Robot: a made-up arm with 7 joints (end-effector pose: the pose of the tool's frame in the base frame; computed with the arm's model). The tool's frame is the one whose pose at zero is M.
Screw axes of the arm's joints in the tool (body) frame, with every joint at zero. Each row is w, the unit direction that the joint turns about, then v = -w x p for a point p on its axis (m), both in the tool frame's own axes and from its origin. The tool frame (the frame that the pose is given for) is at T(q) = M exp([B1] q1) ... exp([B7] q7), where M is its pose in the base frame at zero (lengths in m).
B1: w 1 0 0 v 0 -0.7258 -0.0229
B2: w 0 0 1 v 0.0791 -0.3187 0
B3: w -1 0 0 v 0 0.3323 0.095
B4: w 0 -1 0 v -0.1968 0 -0.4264
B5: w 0 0 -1 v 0.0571 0.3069 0
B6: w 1 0 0 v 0 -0.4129 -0.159
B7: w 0 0 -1 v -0.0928 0.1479 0
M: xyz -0.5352 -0.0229 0.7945 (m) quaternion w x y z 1 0 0 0
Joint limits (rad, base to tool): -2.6..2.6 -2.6..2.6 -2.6..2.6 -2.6..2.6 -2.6..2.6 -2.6..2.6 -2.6..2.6
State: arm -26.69 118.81 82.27 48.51 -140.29 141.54 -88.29
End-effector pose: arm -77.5 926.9 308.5 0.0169 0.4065 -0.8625 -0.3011
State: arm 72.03 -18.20 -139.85 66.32 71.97 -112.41 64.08
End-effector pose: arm 232.8 -524.0 -320.0 0.2133 0.3763 0.8944 0.1141
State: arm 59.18 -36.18 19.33 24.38 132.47 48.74 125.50
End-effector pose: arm -159.5 -491.7 482.6 0.8486 -0.2145 -0.0384 0.4820
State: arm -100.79 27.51 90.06 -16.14 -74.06 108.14 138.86
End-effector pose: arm -92.6 693.5 -70.2 0.2499 0.5487 0.4026 0.6887
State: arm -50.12 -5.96 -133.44 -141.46 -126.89 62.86 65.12
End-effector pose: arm -224.3 284.7 -43.8 0.4029 -0.1189 -0.5268 -0.7389
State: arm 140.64 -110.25 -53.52 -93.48 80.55 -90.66 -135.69
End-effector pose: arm 50.8 -83.5 -32.0 0.6975 -0.5158 0.3676 -0.3351
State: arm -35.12 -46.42 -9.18 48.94 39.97 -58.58 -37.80
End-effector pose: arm -25.0 646.5 479.2 0.6795 -0.4984 -0.1216 -0.5245
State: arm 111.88 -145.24 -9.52 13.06 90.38 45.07 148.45
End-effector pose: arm -227.3 -636.1 -11.5 0.8045 0.4745 0.3404 0.1083
